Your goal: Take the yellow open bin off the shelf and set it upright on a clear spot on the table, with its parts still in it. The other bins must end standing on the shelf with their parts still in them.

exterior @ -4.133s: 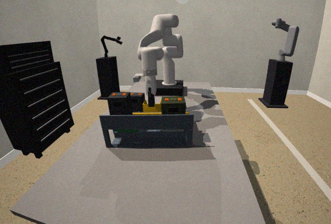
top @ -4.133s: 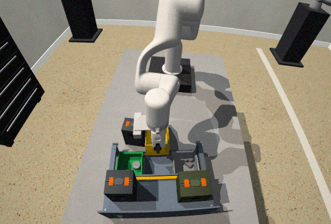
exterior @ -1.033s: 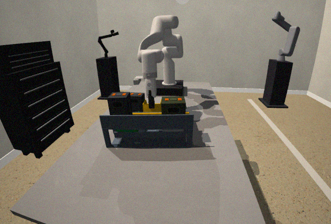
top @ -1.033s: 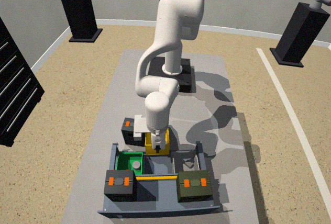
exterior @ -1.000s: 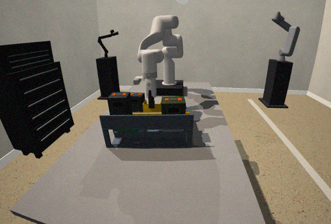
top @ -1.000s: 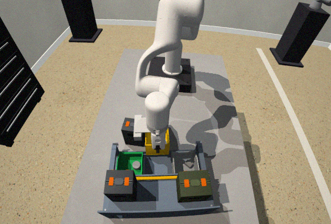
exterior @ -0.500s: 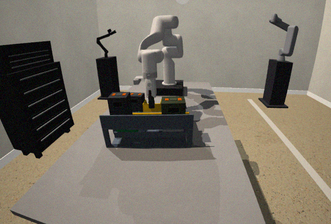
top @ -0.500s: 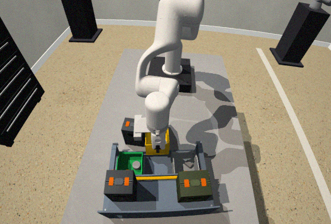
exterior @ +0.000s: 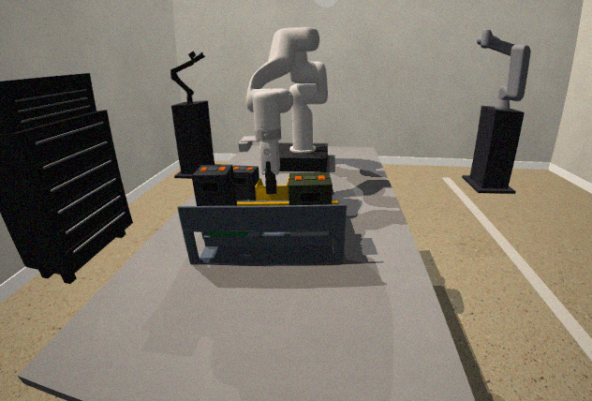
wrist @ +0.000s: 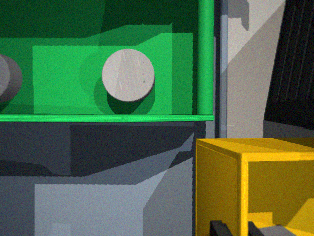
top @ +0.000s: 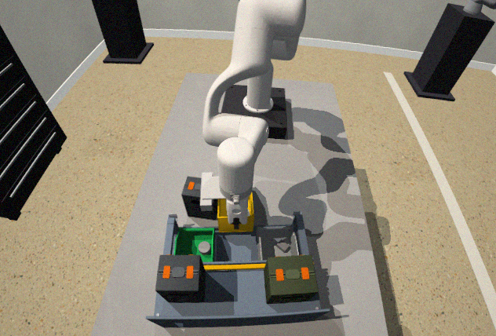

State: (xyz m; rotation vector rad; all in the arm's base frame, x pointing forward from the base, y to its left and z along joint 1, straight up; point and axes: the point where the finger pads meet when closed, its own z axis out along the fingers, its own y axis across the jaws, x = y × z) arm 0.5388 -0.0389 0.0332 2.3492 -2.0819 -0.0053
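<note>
Now: the yellow open bin 8 cm behind my hand, 5 cm below it and 1 cm to the right of it. Also, from my hand: grey shelf (11 cm ahead, 3 cm below, 1 cm to the left); yellow bar (14 cm ahead, 2 cm to the left, 1 cm above); grey bin (12 cm to the left, 7 cm ahead, 6 cm below).
</note>
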